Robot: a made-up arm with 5 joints.
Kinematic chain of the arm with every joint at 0, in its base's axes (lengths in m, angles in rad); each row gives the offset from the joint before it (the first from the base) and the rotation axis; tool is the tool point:
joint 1: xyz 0 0 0.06 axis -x
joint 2: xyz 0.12 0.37 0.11 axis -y
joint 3: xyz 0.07 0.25 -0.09 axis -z
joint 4: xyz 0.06 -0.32 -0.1 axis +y
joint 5: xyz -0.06 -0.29 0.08 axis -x
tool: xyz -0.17 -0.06 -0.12
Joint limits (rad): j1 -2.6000..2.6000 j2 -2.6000..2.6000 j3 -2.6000..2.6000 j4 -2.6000..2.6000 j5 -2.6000..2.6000
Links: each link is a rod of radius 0.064 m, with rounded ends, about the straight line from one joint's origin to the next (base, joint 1, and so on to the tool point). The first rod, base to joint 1, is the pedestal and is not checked.
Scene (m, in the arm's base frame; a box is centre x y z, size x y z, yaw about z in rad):
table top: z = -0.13
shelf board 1: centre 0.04 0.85 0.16 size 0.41 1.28 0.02 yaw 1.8
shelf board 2: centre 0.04 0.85 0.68 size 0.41 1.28 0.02 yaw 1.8
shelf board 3: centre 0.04 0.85 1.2 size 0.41 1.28 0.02 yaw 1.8
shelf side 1: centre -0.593 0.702 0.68 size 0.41 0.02 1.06 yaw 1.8
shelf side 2: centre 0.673 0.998 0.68 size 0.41 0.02 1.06 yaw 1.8
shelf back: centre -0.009 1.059 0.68 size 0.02 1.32 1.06 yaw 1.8
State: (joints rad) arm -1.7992 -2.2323 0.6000 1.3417 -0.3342
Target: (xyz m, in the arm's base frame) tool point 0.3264 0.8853 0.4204
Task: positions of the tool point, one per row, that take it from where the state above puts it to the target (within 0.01 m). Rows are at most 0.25 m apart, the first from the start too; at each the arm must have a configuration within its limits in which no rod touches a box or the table.
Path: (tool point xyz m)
1: 0.2285 -0.2121 0.0306
2: 0.1250 -0.0338 0.0235
3: 0.0384 0.1470 0.0867
4: -0.0206 0.3087 0.2158
5: 0.0172 0.4716 0.2856
6: 0.1001 0.6295 0.3398
7: 0.2110 0.7691 0.3821
8: 0.3264 0.8853 0.4205

